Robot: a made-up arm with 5 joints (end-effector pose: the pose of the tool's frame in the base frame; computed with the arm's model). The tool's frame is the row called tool.
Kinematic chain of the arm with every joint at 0, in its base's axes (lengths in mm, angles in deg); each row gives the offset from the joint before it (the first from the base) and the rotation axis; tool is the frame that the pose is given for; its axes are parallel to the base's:
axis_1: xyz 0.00 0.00 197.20 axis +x
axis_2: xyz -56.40 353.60 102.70 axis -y
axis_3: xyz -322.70 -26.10 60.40 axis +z
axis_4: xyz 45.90 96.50 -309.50 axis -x
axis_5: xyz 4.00 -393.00 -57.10 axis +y
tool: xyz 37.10 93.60 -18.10
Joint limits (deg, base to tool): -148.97..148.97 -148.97..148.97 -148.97..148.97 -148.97..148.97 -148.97..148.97
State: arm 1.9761 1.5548 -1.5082 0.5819 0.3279
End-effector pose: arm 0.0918 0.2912 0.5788 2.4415 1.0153 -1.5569
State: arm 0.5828 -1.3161 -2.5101 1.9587 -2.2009
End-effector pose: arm -0.0843 -0.0690 0.5659 -0.7175 1.1799 1.2030
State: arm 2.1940 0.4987 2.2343 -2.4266 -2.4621
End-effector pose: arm -0.3835 0.3739 0.6462 -2.9963 -0.3455 0.4402
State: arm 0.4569 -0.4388 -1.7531 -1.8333 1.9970
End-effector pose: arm -0.3442 0.3834 0.0147 1.9843 0.3460 0.1392
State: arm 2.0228 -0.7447 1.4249 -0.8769 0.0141
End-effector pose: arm -0.6153 -0.0884 0.6078 -2.0790 0.2867 -1.9131
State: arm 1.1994 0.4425 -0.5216 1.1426 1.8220
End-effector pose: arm -0.3729 0.1385 0.3815 0.6964 2.0557 -0.2805
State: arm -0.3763 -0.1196 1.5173 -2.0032 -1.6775
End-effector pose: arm -0.6712 0.2507 -0.2679 1.1390 0.1907 -0.5768
